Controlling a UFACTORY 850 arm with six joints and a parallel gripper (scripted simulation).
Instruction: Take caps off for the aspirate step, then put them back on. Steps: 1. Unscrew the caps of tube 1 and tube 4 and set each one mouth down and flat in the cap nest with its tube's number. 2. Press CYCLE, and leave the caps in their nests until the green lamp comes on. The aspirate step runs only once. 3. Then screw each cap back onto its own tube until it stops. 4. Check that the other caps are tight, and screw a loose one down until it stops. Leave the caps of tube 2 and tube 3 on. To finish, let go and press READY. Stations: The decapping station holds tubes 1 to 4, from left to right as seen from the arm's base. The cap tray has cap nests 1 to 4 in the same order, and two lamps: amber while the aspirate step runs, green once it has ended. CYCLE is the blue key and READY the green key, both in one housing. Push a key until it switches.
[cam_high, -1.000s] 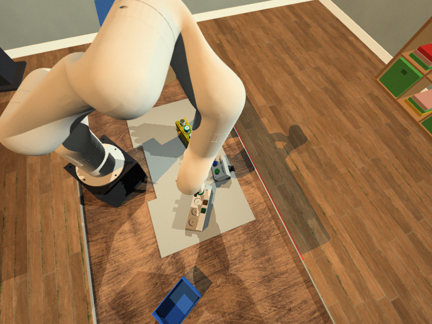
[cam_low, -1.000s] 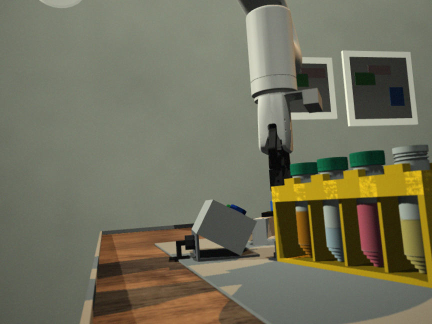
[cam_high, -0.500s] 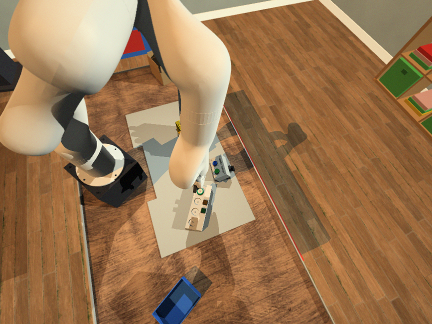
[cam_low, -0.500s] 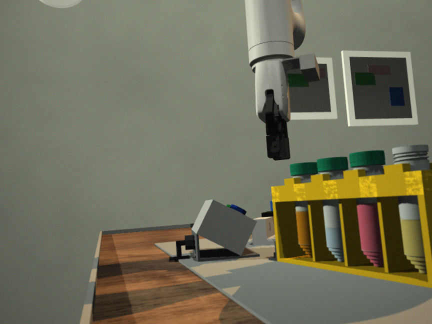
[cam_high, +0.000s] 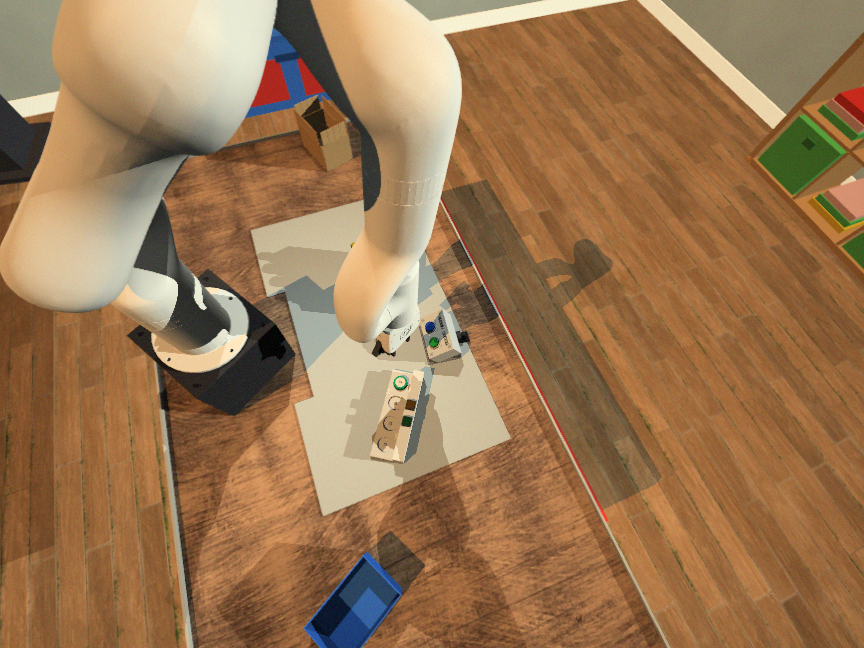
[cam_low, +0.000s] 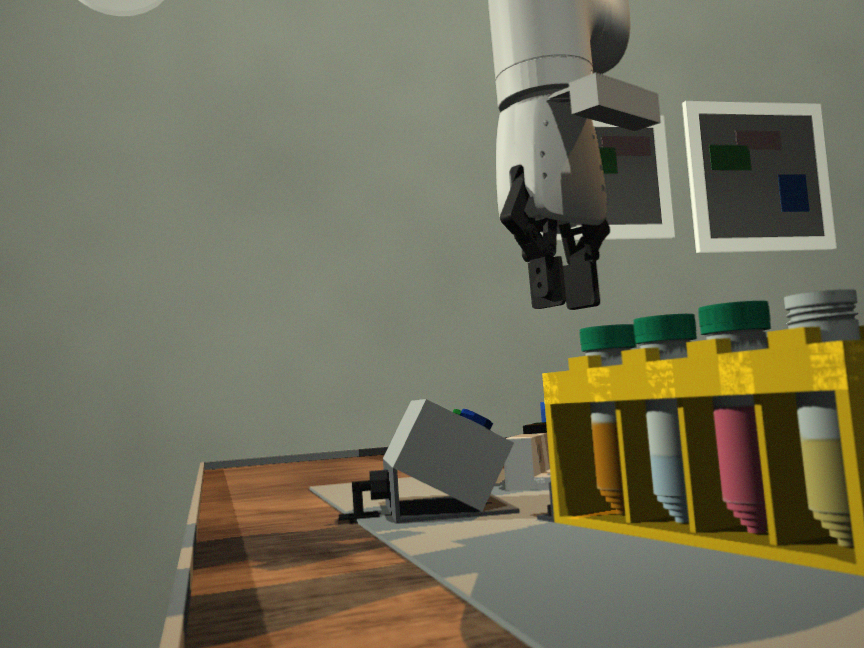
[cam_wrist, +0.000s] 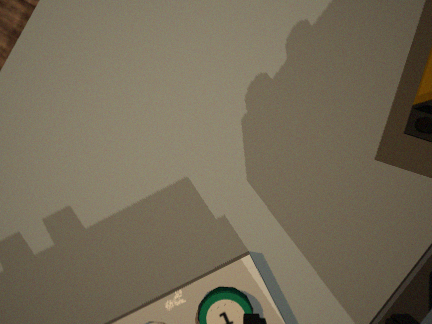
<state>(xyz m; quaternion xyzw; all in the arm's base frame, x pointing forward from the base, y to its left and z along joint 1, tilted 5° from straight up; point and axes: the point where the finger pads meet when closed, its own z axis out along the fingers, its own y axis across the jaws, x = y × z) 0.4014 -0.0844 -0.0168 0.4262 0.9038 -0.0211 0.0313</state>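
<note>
The green cap lies 20 mm ahead of my hand, 180 mm to the left of it and 60 mm below it. The rest, counted from my hand: blue cycle key 90 mm ahead, 70 mm to the left, 110 mm below; then grey key housing 110 mm ahead, 50 mm to the left, 120 mm below; then green key 100 mm ahead, 30 mm to the left, 110 mm below.
</note>
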